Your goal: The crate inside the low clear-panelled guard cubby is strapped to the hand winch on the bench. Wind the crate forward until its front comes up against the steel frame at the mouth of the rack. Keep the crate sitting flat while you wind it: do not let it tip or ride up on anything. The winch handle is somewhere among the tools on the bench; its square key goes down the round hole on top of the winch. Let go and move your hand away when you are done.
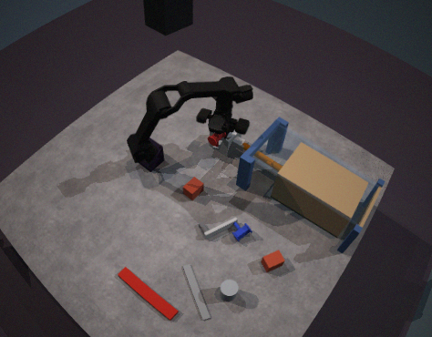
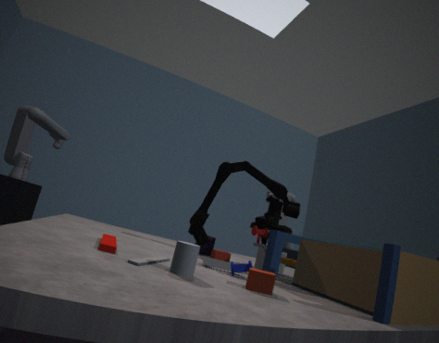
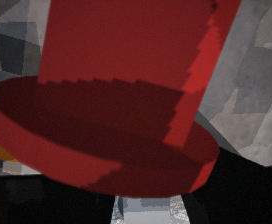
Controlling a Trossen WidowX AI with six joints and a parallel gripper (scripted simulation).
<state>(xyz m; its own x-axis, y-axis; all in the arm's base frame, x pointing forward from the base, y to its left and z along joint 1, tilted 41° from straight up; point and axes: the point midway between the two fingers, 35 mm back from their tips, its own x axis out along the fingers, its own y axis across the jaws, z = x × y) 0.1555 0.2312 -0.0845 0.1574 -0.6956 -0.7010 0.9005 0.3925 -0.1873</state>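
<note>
The winch handle with red knob lies 20 mm to the right of my gripper tip, 20 mm above it and 10 mm ahead of it. The rest, counted from my gripper tip: blue t-shaped piece: 290 mm ahead, 200 mm to the right, 70 mm below; grey strip: 460 mm to the right, 350 mm ahead, 90 mm below; grey winch: 60 mm below, 30 mm to the left, 30 mm behind.
</note>
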